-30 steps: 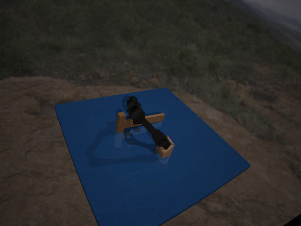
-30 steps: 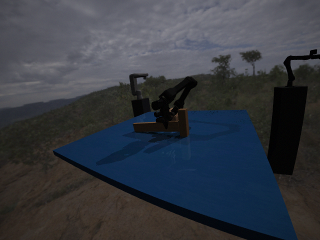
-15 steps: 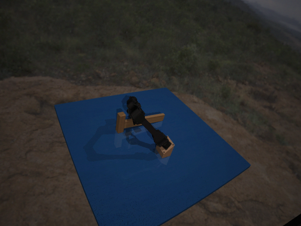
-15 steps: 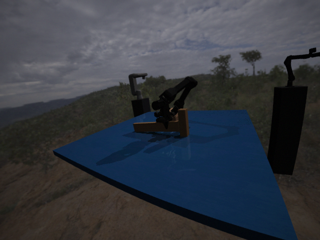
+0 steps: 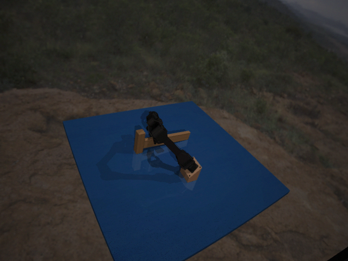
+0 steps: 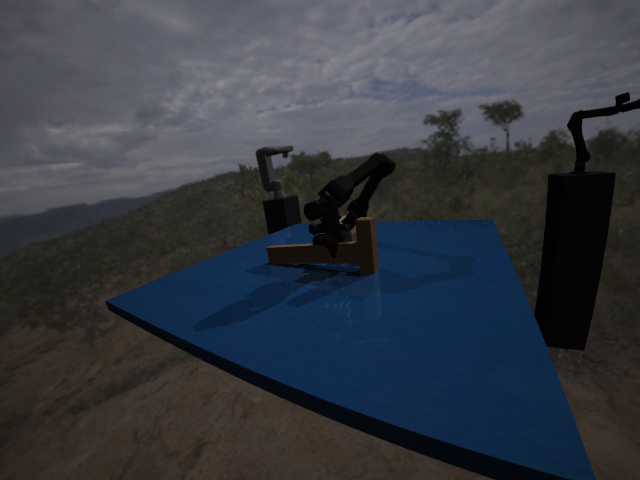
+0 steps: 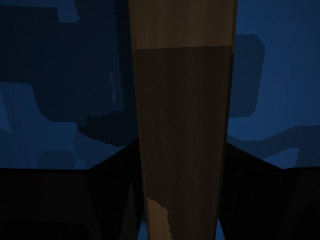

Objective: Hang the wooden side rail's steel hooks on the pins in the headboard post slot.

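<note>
The headboard post is 120 mm to the left of my gripper tip, 40 mm above it and 10 mm ahead of it.
</note>
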